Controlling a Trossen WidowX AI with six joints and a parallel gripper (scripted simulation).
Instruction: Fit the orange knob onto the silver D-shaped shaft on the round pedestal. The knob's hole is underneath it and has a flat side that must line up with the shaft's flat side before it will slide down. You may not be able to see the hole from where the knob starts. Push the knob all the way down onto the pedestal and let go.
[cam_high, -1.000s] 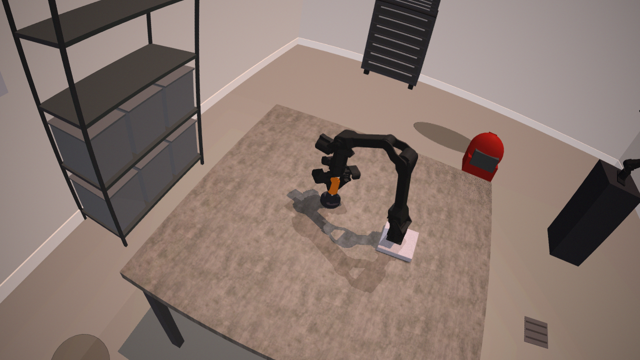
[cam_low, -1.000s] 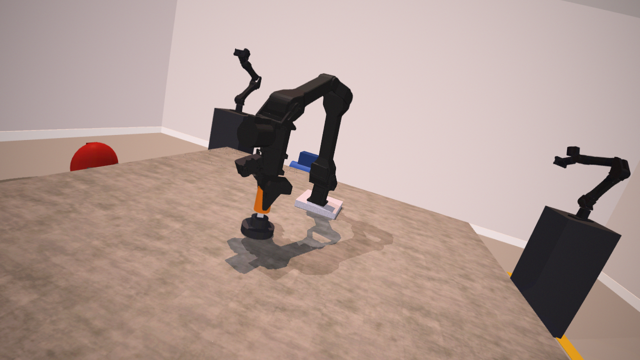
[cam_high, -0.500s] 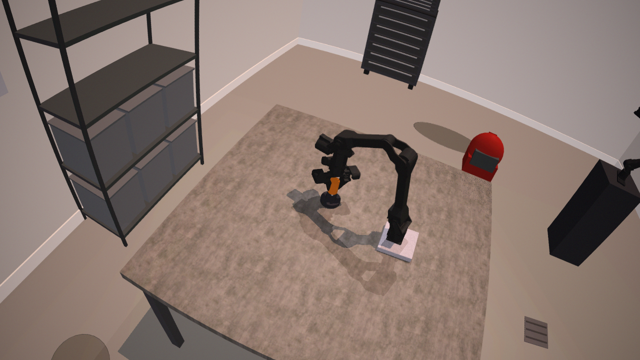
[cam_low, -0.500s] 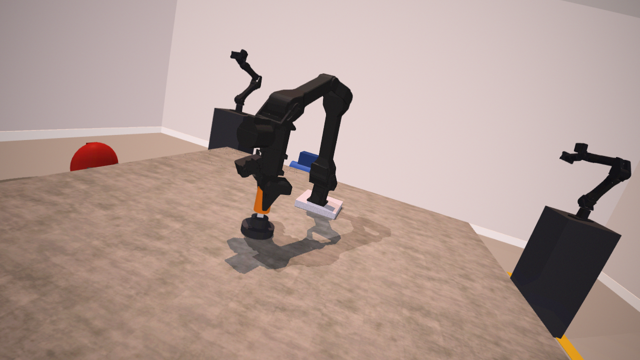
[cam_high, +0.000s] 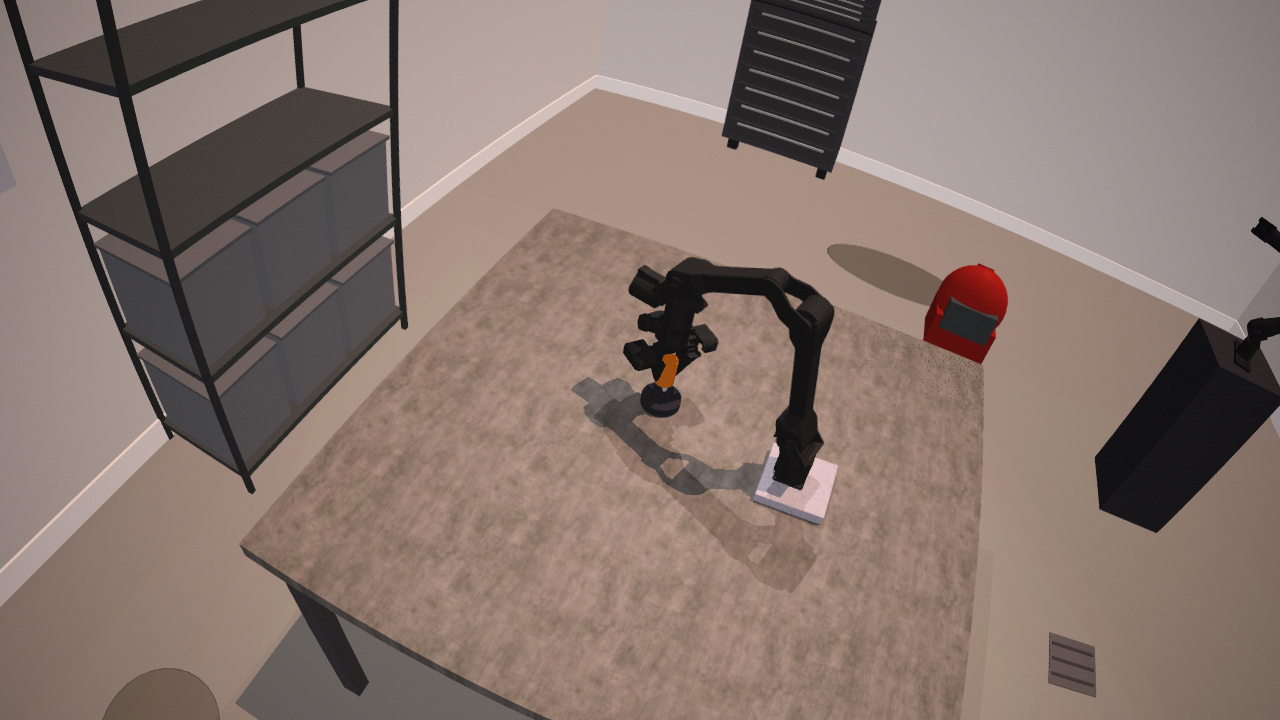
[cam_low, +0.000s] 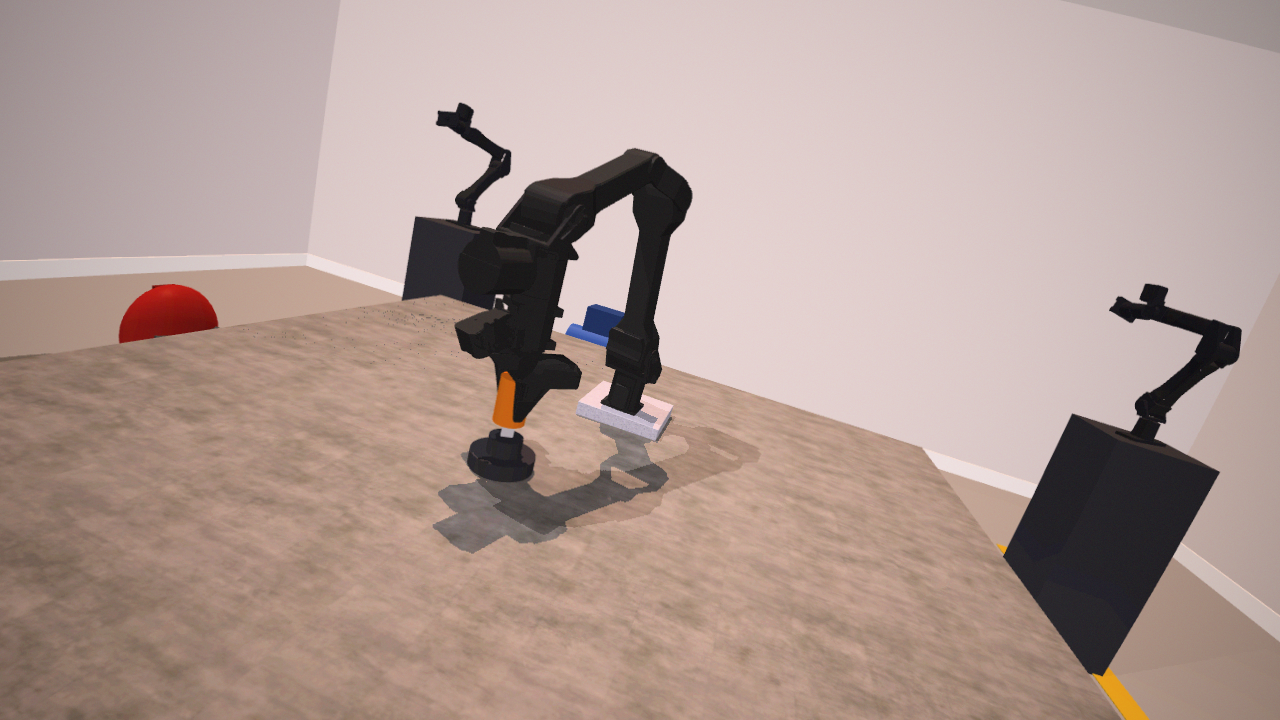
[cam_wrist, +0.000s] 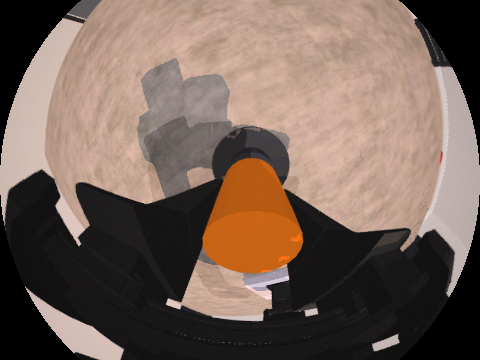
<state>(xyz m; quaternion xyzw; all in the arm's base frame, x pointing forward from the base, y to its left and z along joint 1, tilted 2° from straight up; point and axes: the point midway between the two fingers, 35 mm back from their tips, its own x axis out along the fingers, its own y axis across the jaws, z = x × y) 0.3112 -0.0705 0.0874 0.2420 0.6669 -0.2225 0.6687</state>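
My gripper tip is now 4 cm above the round pedestal. Also, from my gripper tip: orange knob (3 cm above).
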